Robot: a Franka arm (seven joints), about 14 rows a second.
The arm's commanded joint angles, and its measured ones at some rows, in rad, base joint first. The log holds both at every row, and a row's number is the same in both.
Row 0, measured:
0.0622 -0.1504 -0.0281 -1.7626 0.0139 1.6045 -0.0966
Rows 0 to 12, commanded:
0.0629 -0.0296 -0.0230 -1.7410 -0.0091 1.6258 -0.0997
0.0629 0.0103 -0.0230 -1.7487 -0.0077 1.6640 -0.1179
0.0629 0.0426 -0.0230 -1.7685 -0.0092 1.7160 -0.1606
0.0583 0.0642 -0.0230 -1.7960 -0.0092 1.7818 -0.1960
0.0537 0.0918 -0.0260 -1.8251 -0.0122 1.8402 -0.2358
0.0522 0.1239 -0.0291 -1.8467 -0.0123 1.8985 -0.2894
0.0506 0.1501 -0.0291 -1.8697 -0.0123 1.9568 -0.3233
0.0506 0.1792 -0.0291 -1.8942 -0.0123 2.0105 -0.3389
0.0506 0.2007 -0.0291 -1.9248 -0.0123 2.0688 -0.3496
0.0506 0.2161 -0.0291 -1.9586 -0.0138 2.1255 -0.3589
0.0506 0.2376 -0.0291 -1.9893 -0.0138 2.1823 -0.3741
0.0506 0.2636 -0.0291 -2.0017 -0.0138 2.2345 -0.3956
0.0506 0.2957 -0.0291 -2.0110 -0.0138 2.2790 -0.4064
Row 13, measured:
0.0545 0.2642 -0.0308 -1.9851 -0.0024 2.2065 -0.3716
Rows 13 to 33, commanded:
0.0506 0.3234 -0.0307 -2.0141 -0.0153 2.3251 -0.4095
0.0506 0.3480 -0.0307 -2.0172 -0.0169 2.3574 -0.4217
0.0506 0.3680 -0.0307 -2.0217 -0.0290 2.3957 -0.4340
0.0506 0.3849 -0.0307 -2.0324 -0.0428 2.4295 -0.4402
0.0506 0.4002 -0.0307 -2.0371 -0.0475 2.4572 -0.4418
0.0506 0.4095 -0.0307 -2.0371 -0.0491 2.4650 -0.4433
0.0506 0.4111 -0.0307 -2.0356 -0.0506 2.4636 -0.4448
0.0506 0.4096 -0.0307 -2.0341 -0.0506 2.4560 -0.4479
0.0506 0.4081 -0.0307 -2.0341 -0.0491 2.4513 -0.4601
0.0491 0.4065 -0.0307 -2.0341 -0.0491 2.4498 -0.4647
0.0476 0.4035 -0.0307 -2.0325 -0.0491 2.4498 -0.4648
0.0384 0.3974 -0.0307 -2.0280 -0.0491 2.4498 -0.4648
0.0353 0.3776 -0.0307 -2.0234 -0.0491 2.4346 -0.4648
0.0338 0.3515 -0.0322 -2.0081 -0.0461 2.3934 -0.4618
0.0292 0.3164 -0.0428 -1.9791 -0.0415 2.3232 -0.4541
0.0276 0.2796 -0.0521 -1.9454 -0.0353 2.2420 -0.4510
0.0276 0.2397 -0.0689 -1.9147 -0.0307 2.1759 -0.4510
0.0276 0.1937 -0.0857 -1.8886 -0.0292 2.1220 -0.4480
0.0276 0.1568 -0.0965 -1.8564 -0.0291 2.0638 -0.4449
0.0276 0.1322 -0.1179 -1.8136 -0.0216 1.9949 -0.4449
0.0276 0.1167 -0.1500 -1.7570 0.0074 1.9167 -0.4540
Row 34, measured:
0.0293 0.1591 -0.1124 -1.8260 -0.0294 2.0306 -0.4461
